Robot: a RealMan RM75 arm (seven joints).
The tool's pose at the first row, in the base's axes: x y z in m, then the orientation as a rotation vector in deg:
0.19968, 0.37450, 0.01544, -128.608, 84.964, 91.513
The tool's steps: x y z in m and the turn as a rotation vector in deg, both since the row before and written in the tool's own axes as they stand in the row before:
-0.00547, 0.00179, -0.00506, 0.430, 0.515, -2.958
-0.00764, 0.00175, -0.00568, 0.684, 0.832, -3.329
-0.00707, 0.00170, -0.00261, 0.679, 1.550, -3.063
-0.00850, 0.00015, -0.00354, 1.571, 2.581, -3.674
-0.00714, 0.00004, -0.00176, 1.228, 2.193, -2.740
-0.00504, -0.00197, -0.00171, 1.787, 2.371, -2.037
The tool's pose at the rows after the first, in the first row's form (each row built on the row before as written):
0.20196, 0.37470, 0.02275, -130.035, 81.259, 89.776
0.20430, 0.37585, 0.03207, -131.675, 77.249, 87.345
0.20412, 0.37792, 0.03951, -133.855, 73.764, 84.288
0.20498, 0.38123, 0.04806, -136.525, 70.054, 79.134
0.20432, 0.38452, 0.05460, -138.559, 67.344, 74.943
0.20522, 0.38792, 0.05905, -140.023, 65.810, 70.250

